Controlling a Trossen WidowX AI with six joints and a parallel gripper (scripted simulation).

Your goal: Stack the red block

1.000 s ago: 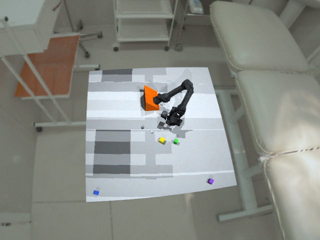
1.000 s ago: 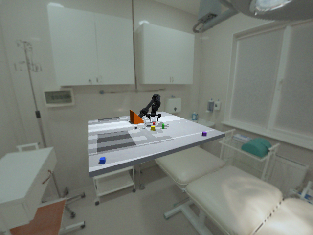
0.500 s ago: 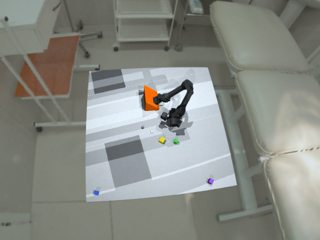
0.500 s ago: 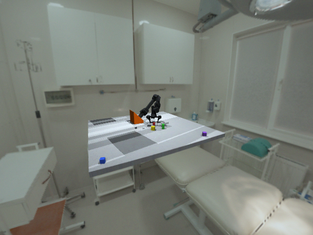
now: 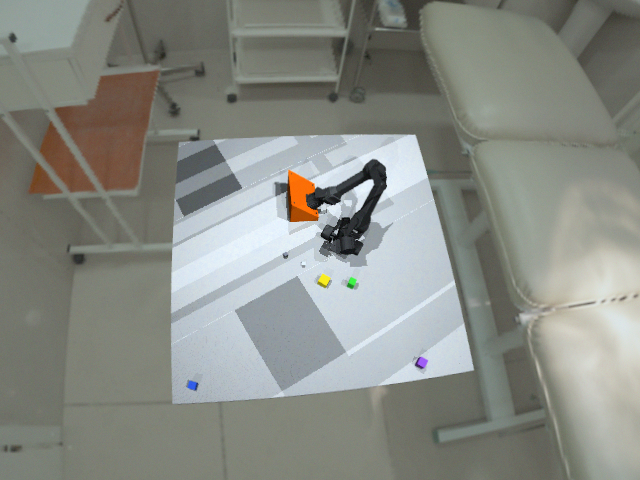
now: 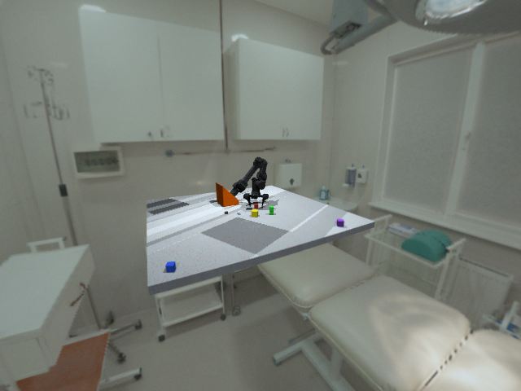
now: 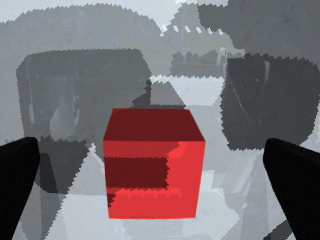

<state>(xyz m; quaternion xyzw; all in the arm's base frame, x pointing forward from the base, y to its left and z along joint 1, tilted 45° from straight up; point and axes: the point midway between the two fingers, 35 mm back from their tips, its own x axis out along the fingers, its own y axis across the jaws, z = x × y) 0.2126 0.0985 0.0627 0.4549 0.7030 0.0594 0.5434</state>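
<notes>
The yellow cube lies 16 cm ahead of my gripper tip, 9 cm to the right of it and 1 cm above it. Round my gripper tip: blue cube (56 cm ahead, 68 cm to the right, 1 cm above); then red block (1 cm above); then purple cube (57 cm ahead, 28 cm to the left, 1 cm above).
</notes>
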